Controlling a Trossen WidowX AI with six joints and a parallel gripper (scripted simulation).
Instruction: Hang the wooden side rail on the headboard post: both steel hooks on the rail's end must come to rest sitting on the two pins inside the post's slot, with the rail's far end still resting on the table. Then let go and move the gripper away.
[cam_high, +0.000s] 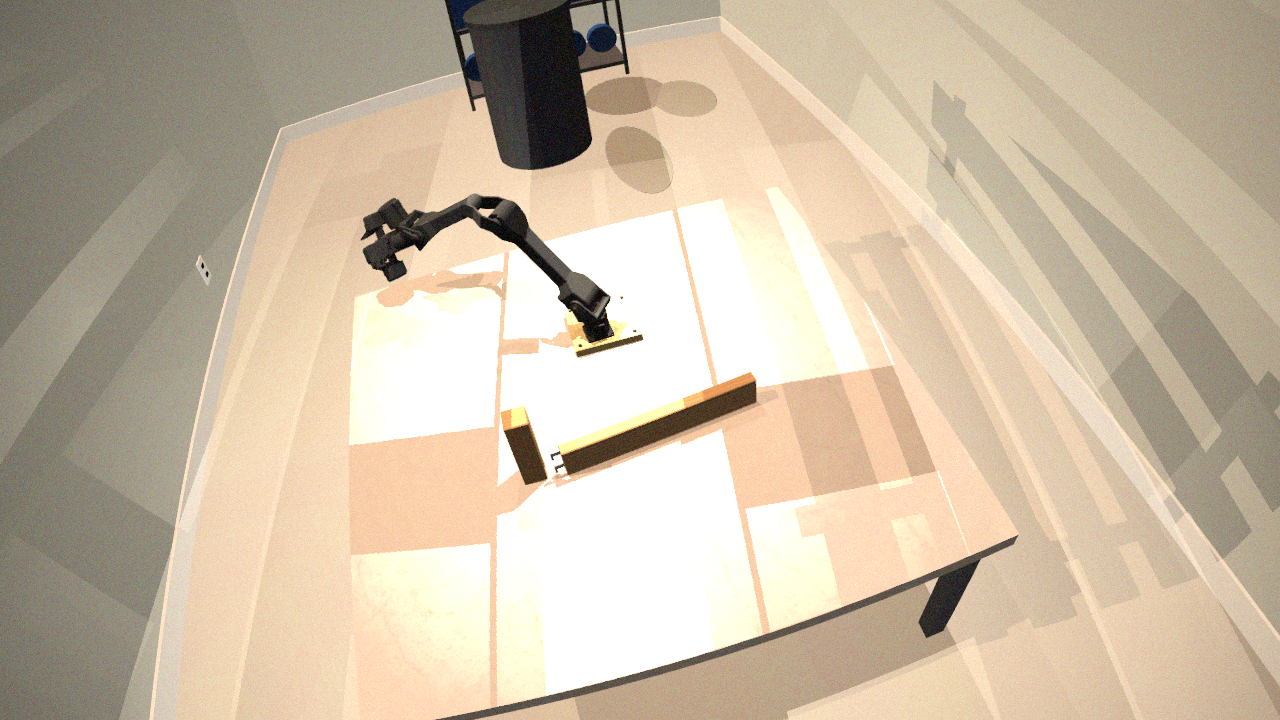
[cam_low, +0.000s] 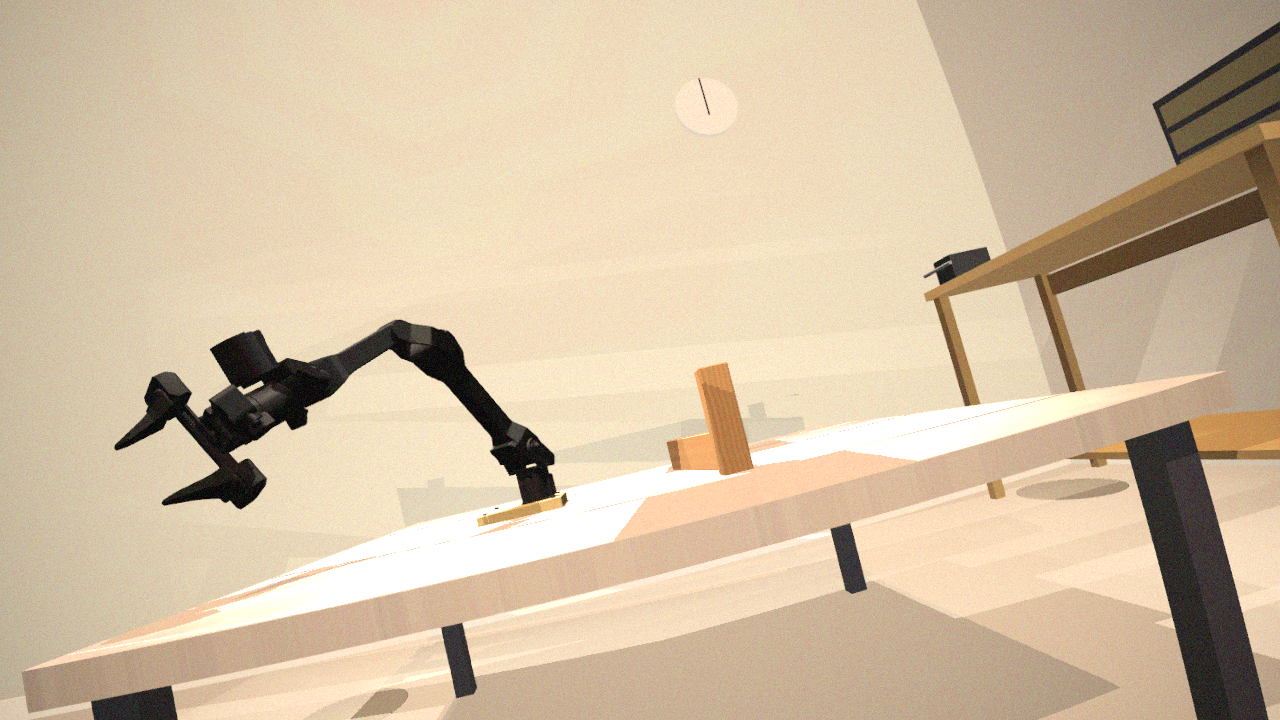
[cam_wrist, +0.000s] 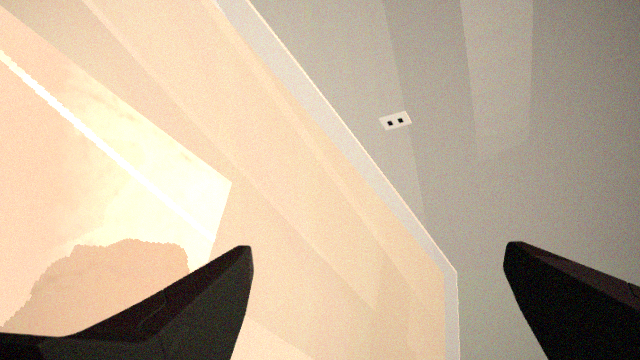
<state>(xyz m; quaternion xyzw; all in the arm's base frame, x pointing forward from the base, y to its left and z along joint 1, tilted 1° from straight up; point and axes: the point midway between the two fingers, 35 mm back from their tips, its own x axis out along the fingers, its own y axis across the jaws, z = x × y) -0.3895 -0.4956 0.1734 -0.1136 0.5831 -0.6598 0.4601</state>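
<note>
Now: gripper tip 75 cm short of the headboard post, 28 cm to the right of it and 9 cm above it.
</note>
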